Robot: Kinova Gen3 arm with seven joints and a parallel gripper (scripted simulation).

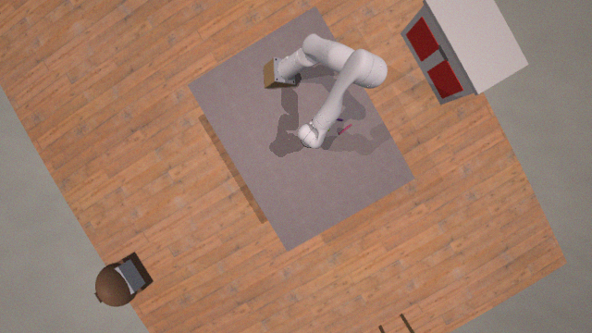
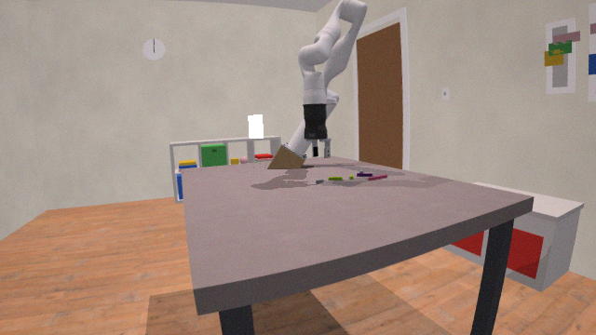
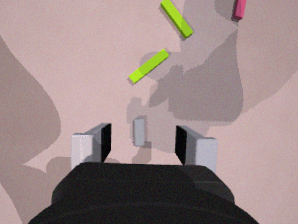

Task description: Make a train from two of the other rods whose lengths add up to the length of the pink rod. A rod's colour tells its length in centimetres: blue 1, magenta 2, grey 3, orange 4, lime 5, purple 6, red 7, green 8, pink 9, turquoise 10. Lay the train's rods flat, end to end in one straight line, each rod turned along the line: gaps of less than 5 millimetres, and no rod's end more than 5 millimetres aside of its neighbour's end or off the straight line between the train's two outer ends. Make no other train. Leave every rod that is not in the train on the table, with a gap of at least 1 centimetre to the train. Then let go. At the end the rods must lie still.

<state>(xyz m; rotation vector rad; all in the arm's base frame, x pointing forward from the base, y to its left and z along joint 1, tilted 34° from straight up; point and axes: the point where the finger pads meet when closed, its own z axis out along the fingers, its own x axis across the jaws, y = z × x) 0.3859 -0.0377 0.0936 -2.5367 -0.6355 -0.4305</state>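
My gripper is now 190 mm to the right of the purple rod, 100 mm above it and 60 mm past it. The rest, counted from my hand: dark grey rod: 100 mm below, 10 mm to the right; pink rod: 210 mm to the left, 100 mm below, 10 mm ahead.
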